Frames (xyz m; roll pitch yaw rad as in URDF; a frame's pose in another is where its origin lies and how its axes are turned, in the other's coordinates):
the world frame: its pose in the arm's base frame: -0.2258 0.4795 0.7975 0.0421 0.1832 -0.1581
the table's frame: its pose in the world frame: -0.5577 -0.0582 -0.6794 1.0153 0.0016 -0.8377
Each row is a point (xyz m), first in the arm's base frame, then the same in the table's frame.
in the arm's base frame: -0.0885 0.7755 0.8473
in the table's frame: 0.1461 1.0030 -0.2288
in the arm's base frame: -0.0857 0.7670 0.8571
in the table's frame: 0.1532 1.0104 -0.2203
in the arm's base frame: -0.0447 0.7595 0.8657
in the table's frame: 0.1798 1.0394 -0.2365
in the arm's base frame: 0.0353 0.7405 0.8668
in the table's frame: 0.2376 1.0829 -0.2756
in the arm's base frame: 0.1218 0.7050 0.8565
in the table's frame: 0.3145 1.1176 -0.3173
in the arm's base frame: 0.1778 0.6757 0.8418
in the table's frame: 0.3707 1.1324 -0.3460
